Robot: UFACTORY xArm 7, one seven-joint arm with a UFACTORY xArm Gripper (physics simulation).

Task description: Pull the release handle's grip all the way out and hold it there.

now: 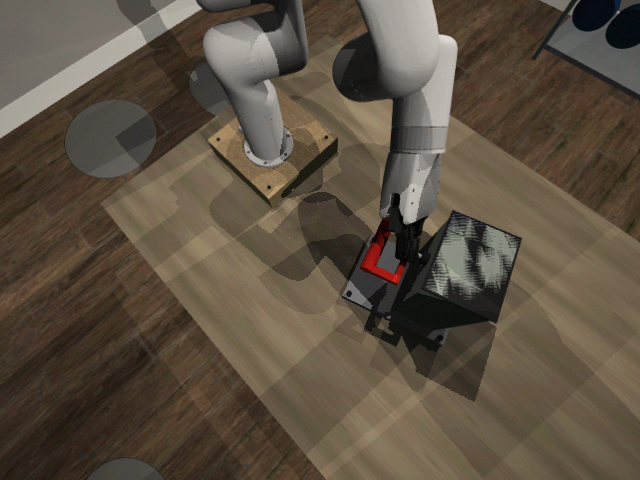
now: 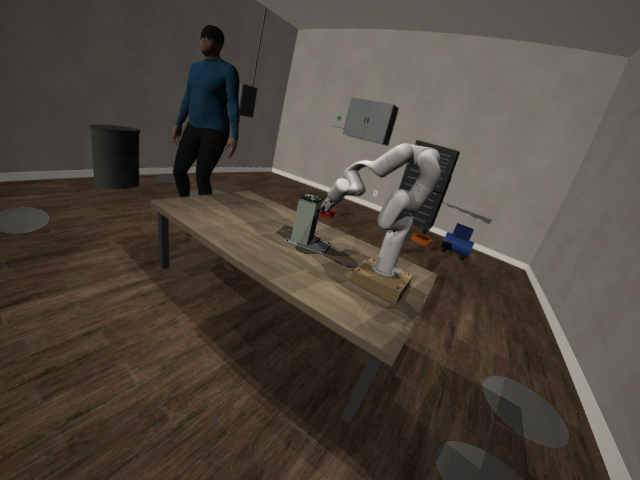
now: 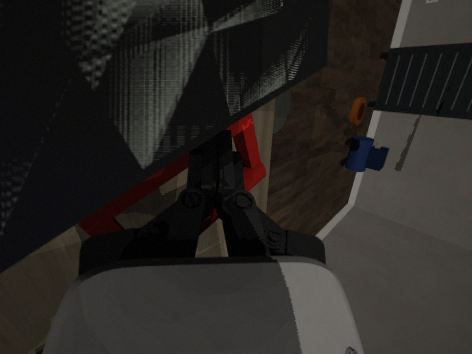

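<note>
The red release handle (image 1: 383,274) (image 2: 328,214) (image 3: 256,175) is a rectangular frame beside the tall box (image 1: 473,258) (image 2: 306,219) (image 3: 150,75), above its grey base plate (image 1: 356,295) (image 2: 321,247). The round grip bar is on the side away from the box. My gripper (image 1: 402,254) (image 2: 322,208) (image 3: 214,144) is shut and empty. Its fingers are on the box side of the grip, over or in the frame's opening, with the tips close to the box. The fingers hide part of the handle. Depth and any contact cannot be told.
The box and plate stand on the wooden table (image 1: 248,330) (image 2: 242,242). The arm's base is bolted to a wooden block (image 1: 305,139) (image 2: 374,286). A person (image 2: 209,98) stands behind the table's far end, near a dark bin (image 2: 115,157).
</note>
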